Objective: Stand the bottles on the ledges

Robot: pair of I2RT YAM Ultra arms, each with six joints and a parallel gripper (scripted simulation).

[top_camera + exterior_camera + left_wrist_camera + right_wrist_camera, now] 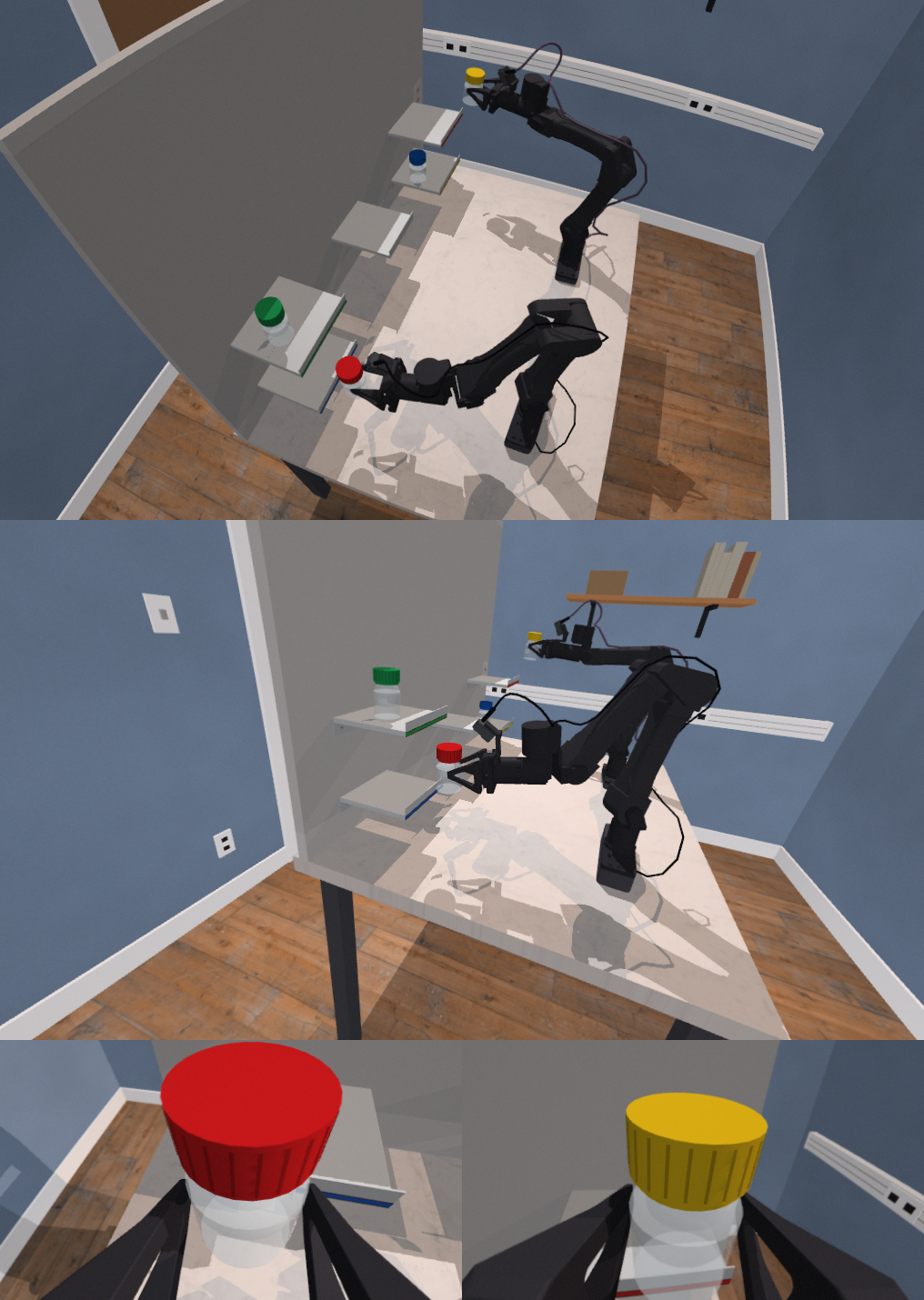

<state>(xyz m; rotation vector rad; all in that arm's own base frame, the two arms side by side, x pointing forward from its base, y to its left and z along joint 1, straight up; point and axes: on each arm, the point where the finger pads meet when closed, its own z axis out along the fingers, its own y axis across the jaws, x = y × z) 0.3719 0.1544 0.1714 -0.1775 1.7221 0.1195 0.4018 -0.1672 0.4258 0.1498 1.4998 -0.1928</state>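
Now: right hand 15 cm short of the blue-capped bottle, 8 cm to the right of it and 29 cm above it. From my right hand the other things lie so: green-capped bottle 13 cm ahead, 86 cm to the left, 10 cm below; grey wall panel 24 cm ahead, 43 cm to the left; yellow-capped bottle 1 cm below.
Now: left hand 10 mm short of the red-capped bottle and 10 mm above it. Also, from my left hand: blue-capped bottle (770 mm to the right, 180 mm ahead, 60 mm below); green-capped bottle (160 mm ahead, 140 mm above, 10 mm to the left); grey wall panel (420 mm to the right, 270 mm ahead, 240 mm above).
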